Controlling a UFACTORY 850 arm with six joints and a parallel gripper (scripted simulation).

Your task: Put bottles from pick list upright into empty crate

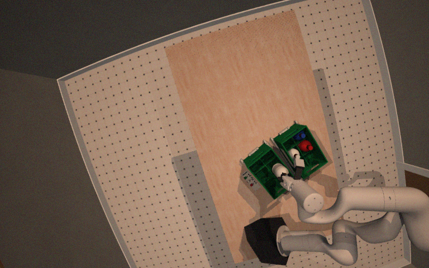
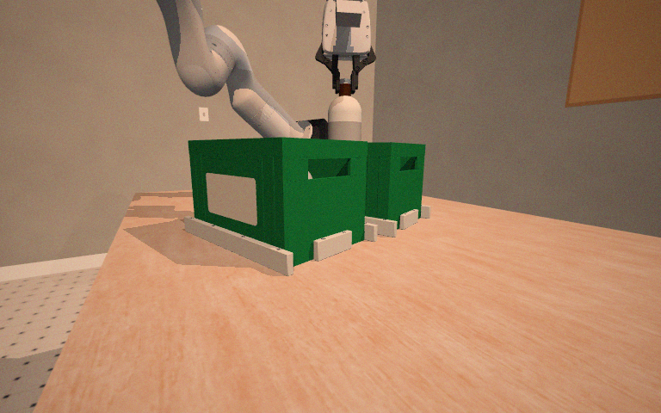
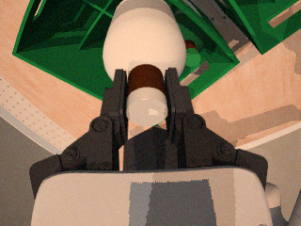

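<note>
Right now the green bottle is 210 mm below my hand, 80 mm behind it and 20 mm to the right of it. Also, from my hand: red bottle 230 mm to the right, 210 mm below, 40 mm ahead; then pick list 300 mm below, 170 mm to the left, 60 mm behind; then blue bottle 220 mm to the right, 210 mm below, 120 mm ahead.
</note>
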